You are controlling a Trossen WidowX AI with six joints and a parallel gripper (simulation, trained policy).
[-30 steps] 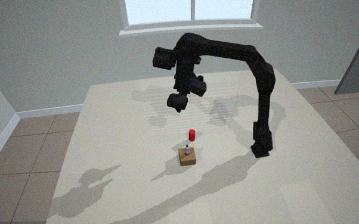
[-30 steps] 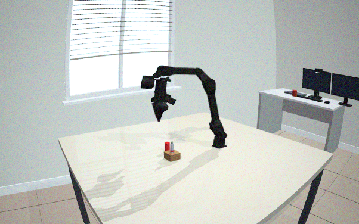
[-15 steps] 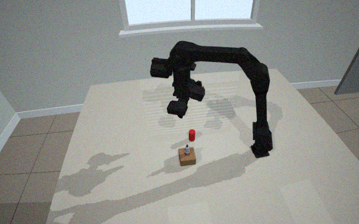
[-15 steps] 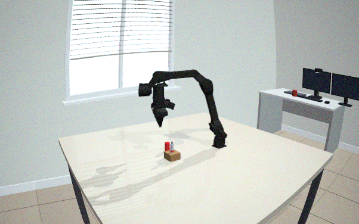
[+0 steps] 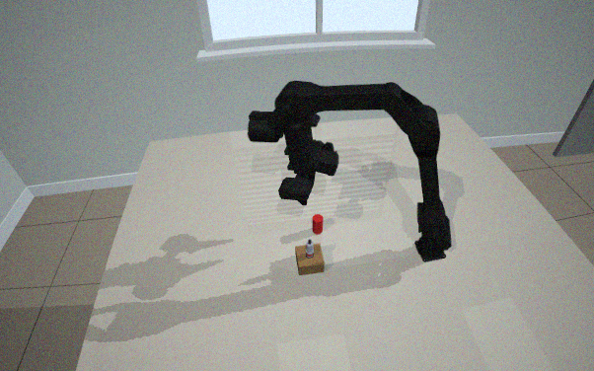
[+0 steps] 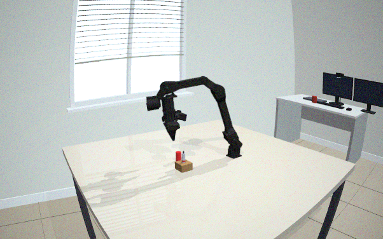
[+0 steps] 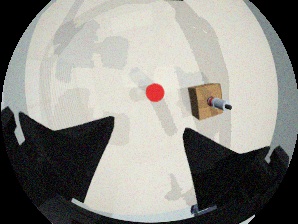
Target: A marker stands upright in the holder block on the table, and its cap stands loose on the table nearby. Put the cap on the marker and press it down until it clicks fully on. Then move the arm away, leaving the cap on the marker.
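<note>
Now: the red cap 20 mm behind my gripper tip, 20 mm to the left of it and 90 mm below it. The rest, counted from my gripper tip: holder block 10 mm ahead, 120 mm to the left, 100 mm below.
</note>
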